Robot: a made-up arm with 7 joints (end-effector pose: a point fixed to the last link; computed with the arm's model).
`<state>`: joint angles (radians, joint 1 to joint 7).
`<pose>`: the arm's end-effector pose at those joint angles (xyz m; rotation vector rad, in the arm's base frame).
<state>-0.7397 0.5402 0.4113 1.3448 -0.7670 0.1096 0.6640</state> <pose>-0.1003 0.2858 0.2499 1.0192 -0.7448 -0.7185</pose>
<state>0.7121 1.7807 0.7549 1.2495 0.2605 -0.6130 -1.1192</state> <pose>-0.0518 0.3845 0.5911 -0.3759 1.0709 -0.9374</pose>
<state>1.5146 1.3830 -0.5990 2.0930 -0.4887 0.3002 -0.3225</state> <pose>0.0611 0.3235 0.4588 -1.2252 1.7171 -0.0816</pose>
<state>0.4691 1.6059 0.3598 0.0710 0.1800 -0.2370 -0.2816</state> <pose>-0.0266 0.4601 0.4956 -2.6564 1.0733 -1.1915</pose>
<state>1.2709 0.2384 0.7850 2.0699 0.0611 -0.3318 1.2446</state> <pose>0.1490 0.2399 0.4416 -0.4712 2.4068 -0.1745</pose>
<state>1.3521 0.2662 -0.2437 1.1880 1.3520 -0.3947 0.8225</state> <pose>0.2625 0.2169 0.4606 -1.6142 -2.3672 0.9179</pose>
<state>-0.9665 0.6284 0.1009 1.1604 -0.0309 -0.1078 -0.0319</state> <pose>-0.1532 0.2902 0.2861 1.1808 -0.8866 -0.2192</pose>
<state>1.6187 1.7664 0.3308 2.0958 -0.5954 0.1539 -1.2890</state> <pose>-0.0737 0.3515 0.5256 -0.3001 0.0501 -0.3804</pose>
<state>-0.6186 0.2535 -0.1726 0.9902 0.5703 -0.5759 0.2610</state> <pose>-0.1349 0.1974 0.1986 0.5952 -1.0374 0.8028</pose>
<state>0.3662 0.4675 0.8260 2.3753 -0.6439 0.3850 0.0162</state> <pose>0.0752 0.2361 0.3324 -1.8317 1.7587 -0.9714</pose>
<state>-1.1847 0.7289 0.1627 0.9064 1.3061 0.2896 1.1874</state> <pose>-0.1728 0.3874 0.3296 0.2567 -0.1395 1.0738</pose>
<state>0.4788 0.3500 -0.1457 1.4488 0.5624 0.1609 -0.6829</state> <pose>0.1346 0.1977 0.2956 0.9128 -1.5152 1.5045</pose>
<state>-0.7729 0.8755 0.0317 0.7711 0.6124 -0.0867 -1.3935</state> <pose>-0.0900 0.3500 0.2795 2.9224 -0.6539 0.1938</pose>
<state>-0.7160 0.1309 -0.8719 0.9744 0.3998 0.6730 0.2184</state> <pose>-0.1646 0.0980 0.2139 0.2280 0.1925 -0.3618</pose>
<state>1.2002 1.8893 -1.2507 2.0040 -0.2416 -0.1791 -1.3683</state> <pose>-0.0531 0.3632 0.4149 -1.0093 2.1576 -0.1863</pose>
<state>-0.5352 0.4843 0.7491 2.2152 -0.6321 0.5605 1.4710</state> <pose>-0.0312 0.2631 0.3173 0.8801 -1.0827 -0.3451</pose>
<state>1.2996 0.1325 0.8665 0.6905 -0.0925 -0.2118 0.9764</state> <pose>0.2774 0.2351 0.4071 -0.2418 -2.2774 1.1747</pose>
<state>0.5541 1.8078 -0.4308 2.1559 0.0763 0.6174 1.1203</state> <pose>0.0016 0.3124 0.5196 1.0388 -1.2194 -1.1013</pose>
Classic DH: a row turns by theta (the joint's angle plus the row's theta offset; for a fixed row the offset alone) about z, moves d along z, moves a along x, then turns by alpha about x. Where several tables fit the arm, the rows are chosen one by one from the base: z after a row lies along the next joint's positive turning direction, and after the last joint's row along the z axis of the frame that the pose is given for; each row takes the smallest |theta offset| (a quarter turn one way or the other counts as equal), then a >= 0, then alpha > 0; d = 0 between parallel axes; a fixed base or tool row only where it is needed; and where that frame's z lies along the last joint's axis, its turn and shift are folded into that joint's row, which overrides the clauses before.
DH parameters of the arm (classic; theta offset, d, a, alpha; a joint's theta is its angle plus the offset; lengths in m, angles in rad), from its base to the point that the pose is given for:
base (fixed): 0 0.4541 -0.0178 1.5708
joint 1: 1.5708 -0.1192 0.0204 1.5708
joint 2: -1.5708 -0.0246 0.015 -1.5708
joint 3: -1.5708 -0.2704 0.009 1.5708
joint 4: 0 0.0028 -0.0133 -1.5708
joint 5: 0 -0.104 0.0242 -1.5708
joint 6: -1.5708 -0.025 0.0065 1.5708
joint 7: 0.6024 -0.0105 0.0237 1.4237
tool (fixed): -1.2729 0.0035 0 0

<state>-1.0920 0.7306 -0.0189 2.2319 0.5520 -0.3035 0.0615</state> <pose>-0.1164 0.2708 0.3645 0.1810 -1.4521 0.5932</pose>
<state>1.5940 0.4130 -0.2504 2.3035 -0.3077 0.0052 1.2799</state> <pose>0.1402 0.1794 0.4992 -0.5049 2.2621 0.8970</pose>
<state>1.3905 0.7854 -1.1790 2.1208 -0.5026 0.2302 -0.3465</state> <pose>0.1533 0.2296 0.3849 -0.4282 2.5162 0.1259</pose>
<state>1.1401 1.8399 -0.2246 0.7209 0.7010 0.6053 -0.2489</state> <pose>-0.0889 0.4156 0.5631 2.1865 -0.9887 1.8041</pose>
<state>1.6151 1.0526 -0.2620 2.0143 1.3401 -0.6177 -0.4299</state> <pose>0.0695 0.3173 0.5020 1.2279 2.1380 -1.2452</pose>
